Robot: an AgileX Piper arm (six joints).
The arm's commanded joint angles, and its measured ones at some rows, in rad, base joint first. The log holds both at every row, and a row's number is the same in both.
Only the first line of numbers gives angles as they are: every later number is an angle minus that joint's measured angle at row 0.
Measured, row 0:
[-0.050 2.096 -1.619 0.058 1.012 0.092]
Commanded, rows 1 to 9:
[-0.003 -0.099 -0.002 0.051 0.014 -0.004]
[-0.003 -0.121 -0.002 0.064 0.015 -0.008]
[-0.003 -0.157 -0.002 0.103 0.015 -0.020]
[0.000 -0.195 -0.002 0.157 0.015 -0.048]
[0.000 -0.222 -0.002 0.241 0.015 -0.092]
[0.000 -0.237 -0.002 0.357 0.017 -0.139]
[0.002 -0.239 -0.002 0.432 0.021 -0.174]
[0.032 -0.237 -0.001 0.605 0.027 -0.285]
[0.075 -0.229 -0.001 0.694 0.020 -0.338]
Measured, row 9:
[0.029 -0.234 0.000 0.554 0.016 -0.243]
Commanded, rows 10 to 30:
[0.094 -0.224 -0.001 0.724 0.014 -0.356]
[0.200 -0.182 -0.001 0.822 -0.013 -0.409]
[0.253 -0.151 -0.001 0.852 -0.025 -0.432]
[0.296 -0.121 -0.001 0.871 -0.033 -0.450]
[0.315 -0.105 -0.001 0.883 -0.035 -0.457]
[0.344 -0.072 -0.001 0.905 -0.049 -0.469]
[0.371 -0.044 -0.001 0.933 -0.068 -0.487]
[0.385 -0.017 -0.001 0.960 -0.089 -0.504]
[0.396 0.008 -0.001 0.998 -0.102 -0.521]
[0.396 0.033 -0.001 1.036 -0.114 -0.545]
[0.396 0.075 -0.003 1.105 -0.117 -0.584]
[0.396 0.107 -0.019 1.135 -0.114 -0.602]
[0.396 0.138 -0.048 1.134 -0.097 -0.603]
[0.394 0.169 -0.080 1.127 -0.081 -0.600]
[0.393 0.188 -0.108 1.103 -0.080 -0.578]
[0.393 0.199 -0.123 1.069 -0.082 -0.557]
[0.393 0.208 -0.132 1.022 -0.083 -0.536]
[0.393 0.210 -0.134 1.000 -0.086 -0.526]
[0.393 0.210 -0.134 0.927 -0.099 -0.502]
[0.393 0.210 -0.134 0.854 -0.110 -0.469]
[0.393 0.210 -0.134 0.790 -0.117 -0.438]
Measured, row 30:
[0.395 0.208 -0.126 0.879 -0.106 -0.482]
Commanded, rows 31 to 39:
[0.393 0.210 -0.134 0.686 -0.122 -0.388]
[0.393 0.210 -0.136 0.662 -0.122 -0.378]
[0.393 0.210 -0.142 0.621 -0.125 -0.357]
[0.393 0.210 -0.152 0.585 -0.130 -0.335]
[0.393 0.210 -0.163 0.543 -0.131 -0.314]
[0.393 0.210 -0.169 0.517 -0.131 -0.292]
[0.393 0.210 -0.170 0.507 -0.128 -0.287]
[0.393 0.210 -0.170 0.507 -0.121 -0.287]
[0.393 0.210 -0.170 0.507 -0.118 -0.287]
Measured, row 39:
[0.395 0.208 -0.163 0.515 -0.127 -0.291]
